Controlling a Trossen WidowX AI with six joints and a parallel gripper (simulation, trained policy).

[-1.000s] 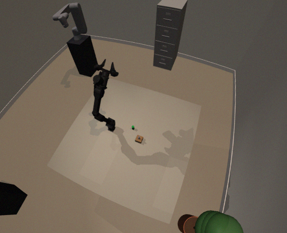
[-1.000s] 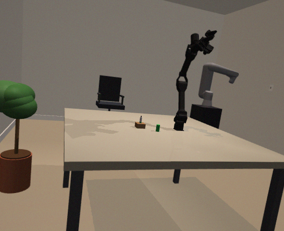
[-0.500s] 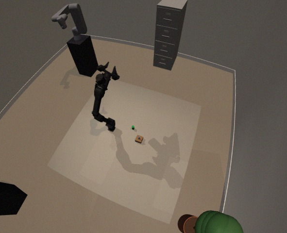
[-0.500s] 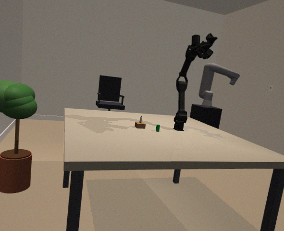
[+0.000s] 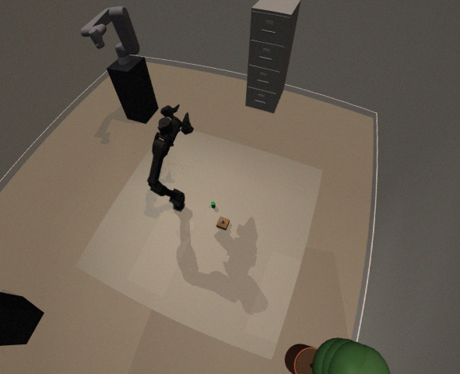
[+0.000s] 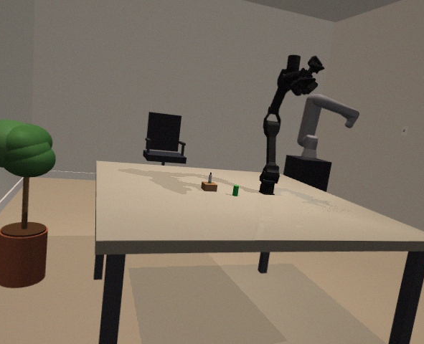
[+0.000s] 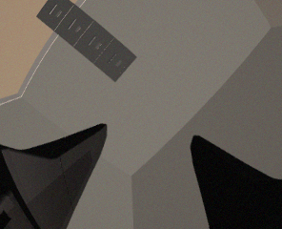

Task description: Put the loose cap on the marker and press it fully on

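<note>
Now: gripper tip 57 cm above the green cap, 22 cm short of it and 19 cm to the left of it. From my gripper tip the other things lie so: brown holder block 58 cm below, 33 cm ahead, 29 cm to the right; grey marker 53 cm below, 33 cm ahead, 29 cm to the right.
</note>
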